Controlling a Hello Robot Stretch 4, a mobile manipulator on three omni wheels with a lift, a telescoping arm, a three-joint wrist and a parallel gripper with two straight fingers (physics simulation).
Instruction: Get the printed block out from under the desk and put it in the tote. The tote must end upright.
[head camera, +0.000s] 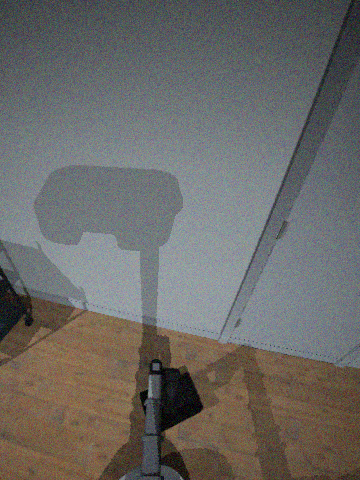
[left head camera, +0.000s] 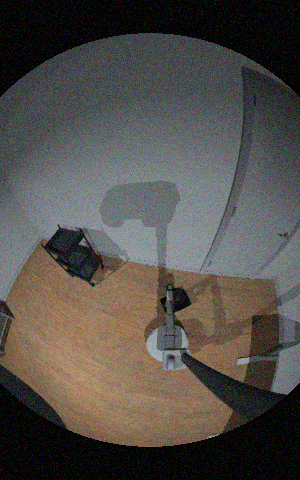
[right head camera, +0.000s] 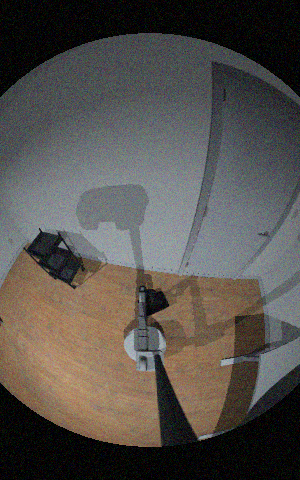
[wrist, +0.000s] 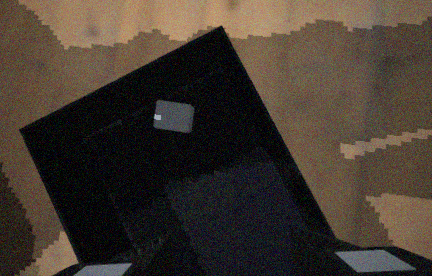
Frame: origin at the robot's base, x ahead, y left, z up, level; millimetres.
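Seen in the pictures: gripper, fingertip midpoint: (wrist: 231, 251).
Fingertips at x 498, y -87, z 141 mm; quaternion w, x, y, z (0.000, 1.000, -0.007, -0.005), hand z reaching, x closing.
Observation:
Pixels of each thing's top centre, then the offset from my fingertips to it. "spot": a spot on its surface instead.
- tote, top centre: (wrist: 197, 233) (head camera: 171, 400) (right head camera: 152, 302) (left head camera: 175, 300) dx -28, dy -6, dz -68 mm
- printed block, top centre: (wrist: 171, 114) dx -55, dy +107, dz -133 mm
- black shelf cart, surface spot: (left head camera: 92, 284) (right head camera: 73, 286) spot: dx +147, dy +1069, dz -121 mm
- door, surface spot: (right head camera: 250, 165) spot: dx +303, dy -654, dz +1285 mm
The tote (head camera: 182, 402) (left head camera: 182, 300) (right head camera: 159, 302) (wrist: 240, 220) is a black, open-topped box standing upright on the wooden floor, partly under the arm in the head views. The printed block (wrist: 173, 116) is small and grey. In the wrist view it shows within the tote's walls, apart from the fingers; its exact height above the tote's bottom is hard to tell. My gripper (wrist: 231, 251) is open and empty over the tote's near part, its pale finger pads at the bottom left and right of the wrist view. The desk cannot be made out clearly.
A black shelf cart (left head camera: 92, 284) (right head camera: 74, 287) stands at the left by the grey wall (head camera: 200, 125). A door (left head camera: 270, 165) (right head camera: 250, 165) is at the right. A white-edged piece (left head camera: 257, 359) (right head camera: 240, 360) shows at the lower right. Shadows cross the floor around the tote.

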